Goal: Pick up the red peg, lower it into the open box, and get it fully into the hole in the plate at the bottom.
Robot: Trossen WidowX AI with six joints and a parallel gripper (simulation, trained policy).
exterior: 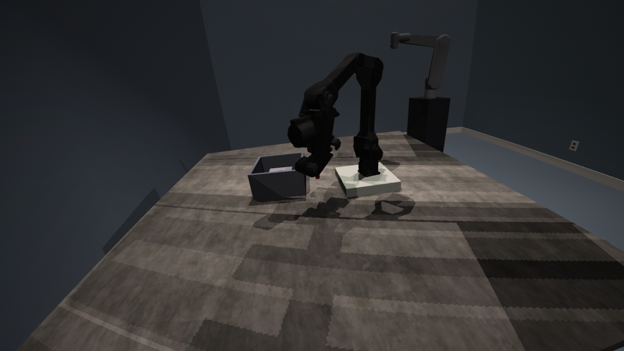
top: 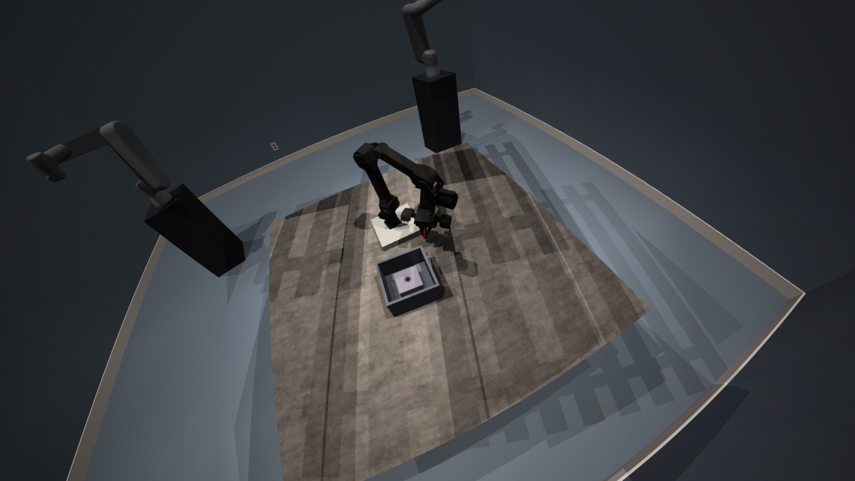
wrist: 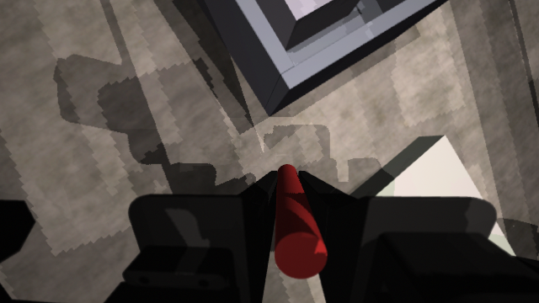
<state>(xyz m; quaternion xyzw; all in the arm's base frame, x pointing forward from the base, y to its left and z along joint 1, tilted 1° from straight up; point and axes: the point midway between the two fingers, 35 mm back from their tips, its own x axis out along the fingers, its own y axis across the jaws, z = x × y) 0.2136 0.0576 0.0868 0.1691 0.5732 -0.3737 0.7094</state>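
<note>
Now: the pale plate 10 cm ahead of my gripper tip, 15 cm to the right of it and 4 cm below it. The rest, counted from my gripper tip: red peg: 1 cm to the left, 3 cm above; dark box: 10 cm ahead, 15 cm to the right, 6 cm below.
</note>
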